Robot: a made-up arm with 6 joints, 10 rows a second.
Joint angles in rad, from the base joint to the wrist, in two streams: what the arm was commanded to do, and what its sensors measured. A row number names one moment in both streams.
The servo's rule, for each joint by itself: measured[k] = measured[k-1] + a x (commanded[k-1-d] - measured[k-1]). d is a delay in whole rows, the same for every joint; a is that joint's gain. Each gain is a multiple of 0.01, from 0.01 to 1. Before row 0 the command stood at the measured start. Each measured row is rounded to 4 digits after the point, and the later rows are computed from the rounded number. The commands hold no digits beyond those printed.
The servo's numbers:
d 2
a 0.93 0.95 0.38 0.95 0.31 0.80
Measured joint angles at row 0: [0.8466 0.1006 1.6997 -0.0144 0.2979 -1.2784]
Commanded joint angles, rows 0 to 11: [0.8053 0.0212 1.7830 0.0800 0.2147 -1.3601]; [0.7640 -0.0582 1.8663 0.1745 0.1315 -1.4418]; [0.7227 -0.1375 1.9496 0.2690 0.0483 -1.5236]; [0.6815 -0.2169 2.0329 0.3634 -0.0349 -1.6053]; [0.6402 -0.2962 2.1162 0.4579 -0.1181 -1.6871]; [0.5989 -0.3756 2.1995 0.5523 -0.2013 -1.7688]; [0.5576 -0.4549 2.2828 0.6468 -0.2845 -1.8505]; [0.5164 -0.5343 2.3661 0.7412 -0.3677 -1.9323]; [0.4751 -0.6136 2.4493 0.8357 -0.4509 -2.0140]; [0.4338 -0.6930 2.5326 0.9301 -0.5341 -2.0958]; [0.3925 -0.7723 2.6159 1.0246 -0.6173 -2.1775]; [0.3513 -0.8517 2.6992 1.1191 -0.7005 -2.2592]
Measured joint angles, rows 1 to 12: [0.8466 0.1006 1.6997 -0.0144 0.2979 -1.2784]; [0.8466 0.1006 1.6997 -0.0144 0.2979 -1.2784]; [0.8082 0.0252 1.7314 0.0753 0.2721 -1.3438]; [0.7671 -0.0540 1.7827 0.1695 0.2285 -1.4222]; [0.7258 -0.1333 1.8461 0.2640 0.1726 -1.5033]; [0.6846 -0.2127 1.9171 0.3584 0.1083 -1.5849]; [0.6433 -0.2920 1.9928 0.4529 0.0381 -1.6667]; [0.6020 -0.3714 2.0713 0.5473 -0.0361 -1.7484]; [0.5607 -0.4507 2.1517 0.6418 -0.1131 -1.8301]; [0.5195 -0.5301 2.2332 0.7362 -0.1920 -1.9119]; [0.4782 -0.6094 2.3153 0.8307 -0.2723 -1.9936]; [0.4369 -0.6888 2.3979 0.9251 -0.3535 -2.0754]
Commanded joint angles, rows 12 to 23: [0.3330 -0.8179 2.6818 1.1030 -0.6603 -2.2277]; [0.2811 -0.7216 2.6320 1.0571 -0.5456 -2.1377]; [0.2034 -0.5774 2.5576 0.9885 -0.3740 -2.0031]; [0.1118 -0.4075 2.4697 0.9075 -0.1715 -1.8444]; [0.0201 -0.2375 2.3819 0.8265 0.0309 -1.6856]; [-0.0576 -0.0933 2.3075 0.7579 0.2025 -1.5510]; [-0.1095 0.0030 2.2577 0.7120 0.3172 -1.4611]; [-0.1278 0.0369 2.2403 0.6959 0.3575 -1.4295]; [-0.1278 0.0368 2.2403 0.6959 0.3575 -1.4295]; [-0.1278 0.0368 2.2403 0.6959 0.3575 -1.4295]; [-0.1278 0.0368 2.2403 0.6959 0.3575 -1.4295]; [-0.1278 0.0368 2.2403 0.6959 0.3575 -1.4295]
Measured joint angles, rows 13 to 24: [0.3956 -0.7681 2.4807 1.0196 -0.4353 -2.1571]; [0.3544 -0.8475 2.5637 1.1141 -0.5175 -2.2388]; [0.3345 -0.8194 2.6086 1.1036 -0.5618 -2.2299]; [0.2848 -0.7265 2.6175 1.0594 -0.5568 -2.1561]; [0.2091 -0.5849 2.5947 0.9920 -0.5001 -2.0337]; [0.1186 -0.4164 2.5472 0.9117 -0.3982 -1.8823]; [0.0270 -0.2464 2.4844 0.8308 -0.2652 -1.7249]; [-0.0517 -0.1010 2.4172 0.7615 -0.1202 -1.5858]; [-0.1055 -0.0022 2.3566 0.7145 0.0154 -1.4860]; [-0.1262 0.0349 2.3124 0.6968 0.1215 -1.4408]; [-0.1277 0.0367 2.2850 0.6959 0.1947 -1.4318]; [-0.1278 0.0368 2.2680 0.6959 0.2452 -1.4300]
